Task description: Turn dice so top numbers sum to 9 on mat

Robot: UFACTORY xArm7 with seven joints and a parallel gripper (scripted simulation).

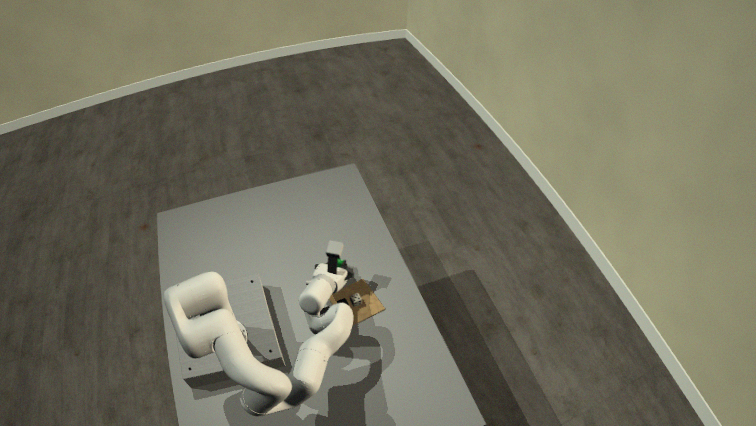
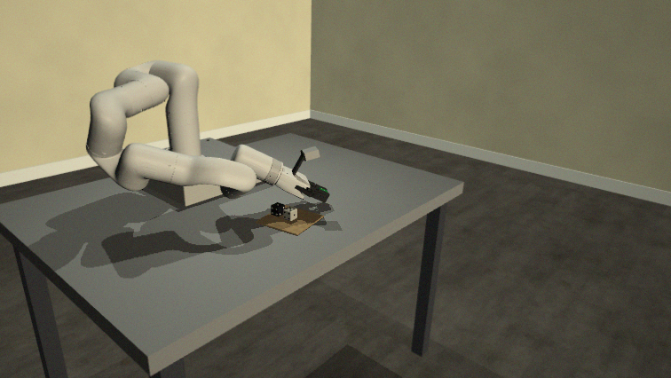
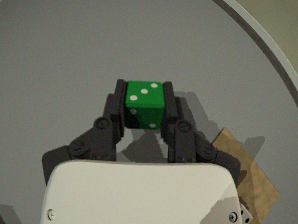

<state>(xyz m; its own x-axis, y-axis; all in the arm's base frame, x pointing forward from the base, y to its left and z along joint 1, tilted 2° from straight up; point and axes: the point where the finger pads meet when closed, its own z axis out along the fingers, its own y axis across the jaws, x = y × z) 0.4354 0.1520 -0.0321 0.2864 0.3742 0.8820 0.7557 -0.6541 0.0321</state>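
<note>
The green die is right at my hand. The rest, counted from my hand: black die 40 mm behind, 140 mm to the right, 20 mm below; white die 140 mm to the right, 20 mm below; tan mat 140 mm to the right, 30 mm below.
</note>
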